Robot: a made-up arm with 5 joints.
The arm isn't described. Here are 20 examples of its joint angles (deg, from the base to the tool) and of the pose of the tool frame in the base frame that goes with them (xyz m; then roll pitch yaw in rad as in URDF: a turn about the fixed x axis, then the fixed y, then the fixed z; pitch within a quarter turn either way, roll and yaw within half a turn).
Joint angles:
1: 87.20 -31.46 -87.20 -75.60 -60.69
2: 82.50 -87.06 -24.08 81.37 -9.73
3: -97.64 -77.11 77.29 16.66 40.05
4: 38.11 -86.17 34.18 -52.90 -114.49
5: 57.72 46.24 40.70 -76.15 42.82
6: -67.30 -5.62 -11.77 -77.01 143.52
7: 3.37 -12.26 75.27 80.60 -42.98
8: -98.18 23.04 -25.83 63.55 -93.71
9: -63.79 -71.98 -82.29 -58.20 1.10
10: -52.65 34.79 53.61 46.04 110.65
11: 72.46 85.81 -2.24 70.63 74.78
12: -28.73 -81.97 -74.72 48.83 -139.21
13: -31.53 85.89 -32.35 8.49 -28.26
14: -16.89 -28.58 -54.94 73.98 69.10
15: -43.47 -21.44 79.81 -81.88 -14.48
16: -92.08 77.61 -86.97 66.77 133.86
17: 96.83 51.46 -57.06 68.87 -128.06
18: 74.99 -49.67 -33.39 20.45 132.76
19: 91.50 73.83 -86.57 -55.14 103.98
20: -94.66 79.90 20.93 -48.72 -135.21
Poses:
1: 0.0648 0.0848 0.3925 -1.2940 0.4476 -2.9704
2: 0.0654 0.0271 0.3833 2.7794 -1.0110 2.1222
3: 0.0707 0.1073 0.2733 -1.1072 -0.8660 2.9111
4: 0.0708 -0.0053 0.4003 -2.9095 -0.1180 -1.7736
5: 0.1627 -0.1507 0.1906 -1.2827 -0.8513 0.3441
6: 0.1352 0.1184 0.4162 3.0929 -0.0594 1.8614
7: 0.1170 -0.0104 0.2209 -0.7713 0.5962 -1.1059
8: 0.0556 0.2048 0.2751 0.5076 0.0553 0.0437
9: 0.0132 -0.1476 0.2999 -0.0463 1.0034 1.0585
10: 0.1250 0.0497 0.1750 0.7510 -0.2164 2.7158
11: 0.0949 -0.0833 0.1219 1.1005 0.2821 0.1656
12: -0.0411 -0.0739 0.3653 -2.9458 -0.2441 -0.1859
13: 0.2541 0.0993 0.1157 0.2673 -0.4135 -0.0480
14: 0.1551 0.0154 0.4286 -1.7523 -0.4074 1.9382
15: 0.1755 0.0824 0.2786 2.5428 -1.0668 -1.7209
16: 0.0763 0.2405 0.2181 -0.4491 0.3617 -2.4719
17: 0.0418 -0.2263 0.2465 0.3640 0.2986 2.3648
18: 0.0753 -0.0247 0.4552 -2.7636 0.3000 -0.3778
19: 0.0630 -0.2299 0.3261 -2.7622 0.0731 -0.2074
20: 0.0734 0.1422 0.1111 0.4801 0.4739 -0.6383
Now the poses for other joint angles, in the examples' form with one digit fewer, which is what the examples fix.
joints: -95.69 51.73 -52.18 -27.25 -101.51
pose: 0.060 0.253 0.313 2.067 0.220 0.217
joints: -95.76 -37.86 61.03 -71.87 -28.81
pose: 0.072 0.125 0.334 2.710 -0.597 -0.784
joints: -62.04 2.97 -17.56 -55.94 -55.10
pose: 0.163 0.145 0.406 2.851 -0.178 -1.022
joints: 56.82 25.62 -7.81 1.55 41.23
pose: 0.196 -0.197 0.270 -1.056 -0.832 0.183
